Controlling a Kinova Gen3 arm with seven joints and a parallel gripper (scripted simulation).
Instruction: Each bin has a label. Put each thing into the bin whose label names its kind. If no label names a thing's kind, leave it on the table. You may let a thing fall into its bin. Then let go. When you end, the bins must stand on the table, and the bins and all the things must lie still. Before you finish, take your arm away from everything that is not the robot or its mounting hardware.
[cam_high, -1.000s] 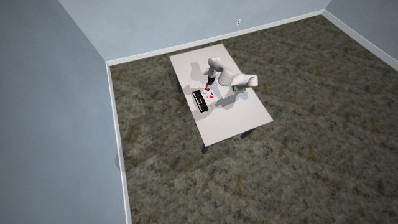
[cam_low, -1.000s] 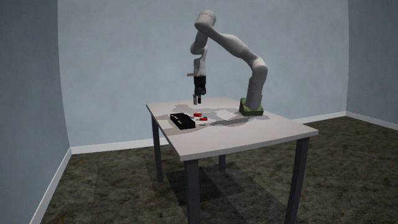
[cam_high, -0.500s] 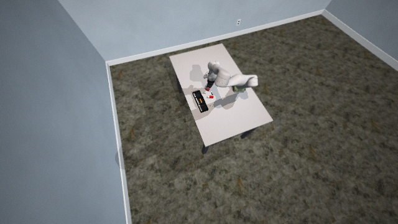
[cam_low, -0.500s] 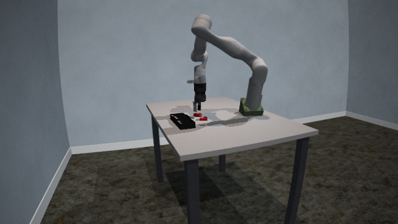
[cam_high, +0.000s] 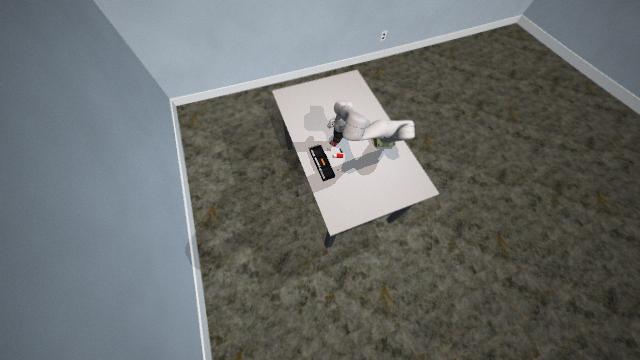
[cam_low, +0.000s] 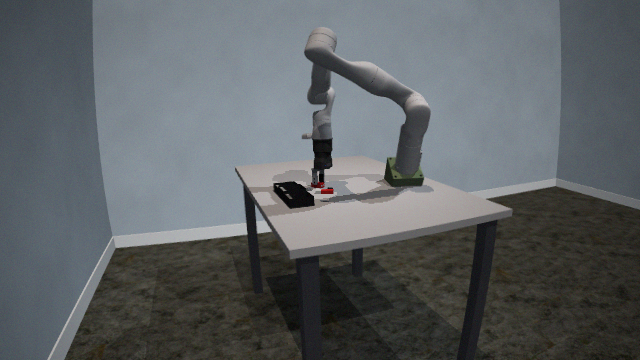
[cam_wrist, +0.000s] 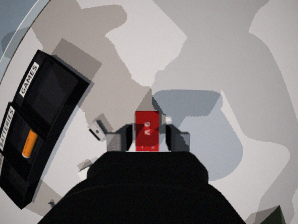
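The red block is 20 mm below my hand and 10 mm to the left of it. Round my hand: grey-white piece 50 mm ahead, 40 mm to the left, 20 mm below; orange battery 130 mm to the left, 120 mm ahead, 20 mm below; black screw 70 mm to the left, 30 mm below, 30 mm behind.
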